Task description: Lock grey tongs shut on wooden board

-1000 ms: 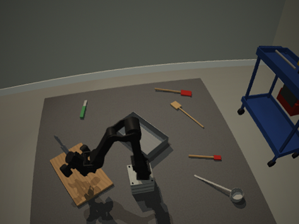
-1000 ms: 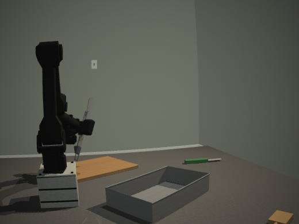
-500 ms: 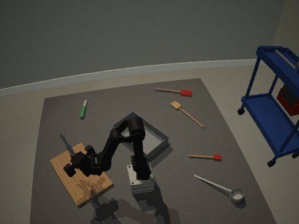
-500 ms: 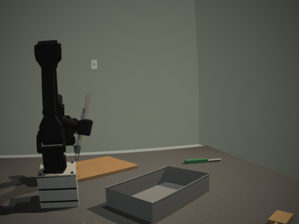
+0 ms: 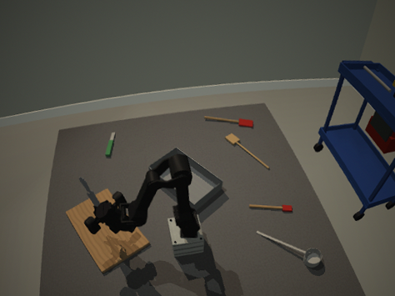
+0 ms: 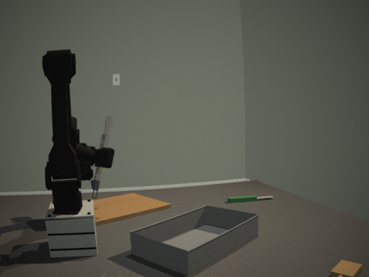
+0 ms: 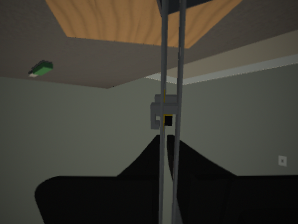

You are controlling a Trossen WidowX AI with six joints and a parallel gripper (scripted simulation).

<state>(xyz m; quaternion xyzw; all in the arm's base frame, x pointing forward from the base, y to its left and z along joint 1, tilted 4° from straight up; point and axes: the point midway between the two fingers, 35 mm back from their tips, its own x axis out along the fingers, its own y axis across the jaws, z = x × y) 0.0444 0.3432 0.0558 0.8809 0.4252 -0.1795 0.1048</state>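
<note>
Now: gripper tip 3 cm past the yellow mark, 4 cm to the left of it and 2 cm above it. Round my gripper tip: grey roasting tin 26 cm ahead, 35 cm to the right, 15 cm below; then wooden board 17 cm below.
</note>
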